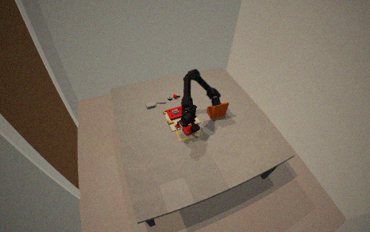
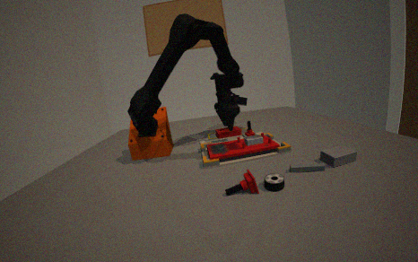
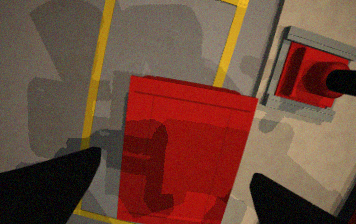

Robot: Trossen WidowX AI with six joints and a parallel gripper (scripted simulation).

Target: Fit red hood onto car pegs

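The red hood lies 1 cm below my gripper tip. Also, from my gripper tip: black wheel: 5 cm ahead, 40 cm to the right, 2 cm below; grey engine block: 6 cm ahead, 19 cm to the right, 1 cm below; jig: 3 cm ahead, 17 cm to the right, 2 cm below.
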